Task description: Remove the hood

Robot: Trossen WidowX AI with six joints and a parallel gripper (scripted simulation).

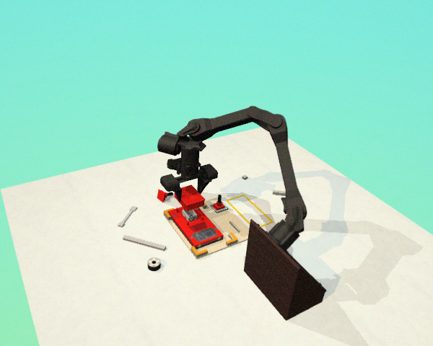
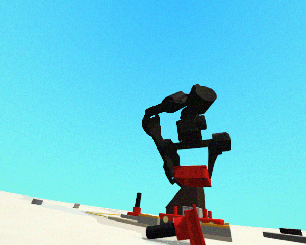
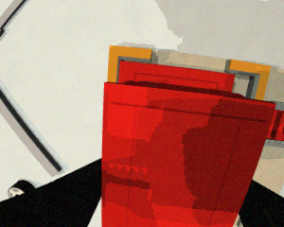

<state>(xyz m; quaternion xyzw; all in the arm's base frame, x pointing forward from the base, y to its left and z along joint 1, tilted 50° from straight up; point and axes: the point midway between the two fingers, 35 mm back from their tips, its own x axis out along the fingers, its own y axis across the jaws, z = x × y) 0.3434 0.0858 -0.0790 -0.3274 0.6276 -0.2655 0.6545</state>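
Right now the grey engine block is 80 mm below my gripper tip. The rest, counted from my gripper tip: hood (right at my gripper tip); then wheel (180 mm to the left, 150 mm behind, 90 mm below).
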